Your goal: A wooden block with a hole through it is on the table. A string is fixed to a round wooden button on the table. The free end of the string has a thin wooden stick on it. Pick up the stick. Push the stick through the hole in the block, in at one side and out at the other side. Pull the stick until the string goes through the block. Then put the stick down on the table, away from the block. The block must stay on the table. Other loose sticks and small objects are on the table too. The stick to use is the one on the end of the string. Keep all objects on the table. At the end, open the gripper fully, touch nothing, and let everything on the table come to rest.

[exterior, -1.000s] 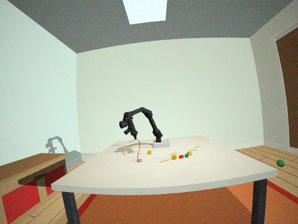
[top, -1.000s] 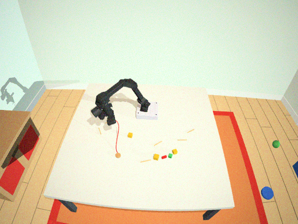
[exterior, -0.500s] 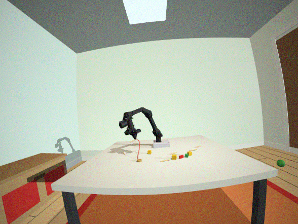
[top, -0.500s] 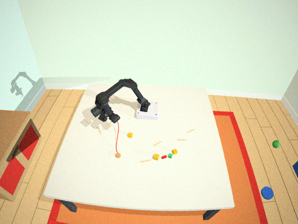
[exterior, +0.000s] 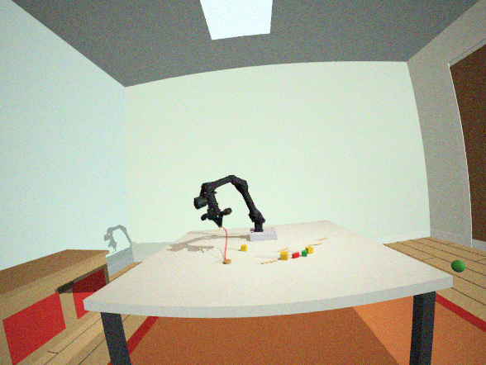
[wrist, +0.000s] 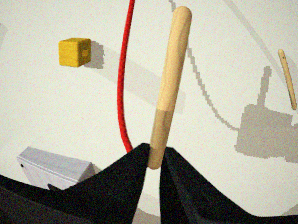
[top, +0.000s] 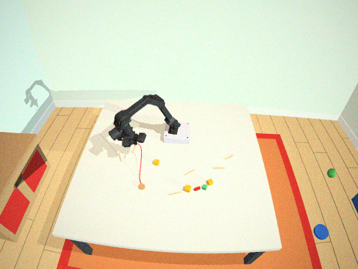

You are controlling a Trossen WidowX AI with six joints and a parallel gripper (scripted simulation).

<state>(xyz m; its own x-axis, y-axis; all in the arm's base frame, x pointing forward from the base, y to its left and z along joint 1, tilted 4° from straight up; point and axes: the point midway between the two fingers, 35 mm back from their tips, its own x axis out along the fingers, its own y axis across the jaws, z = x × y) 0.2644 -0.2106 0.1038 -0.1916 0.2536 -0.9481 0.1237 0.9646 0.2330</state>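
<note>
My gripper tip is 2 cm short of the thin wooden stick. Also, from my gripper tip: red block 18 cm ahead, 42 cm to the left, 13 cm below; then yellow block 2 cm ahead, 13 cm to the left, 12 cm below; then round wooden button 22 cm ahead, 8 cm to the left, 13 cm below.
</note>
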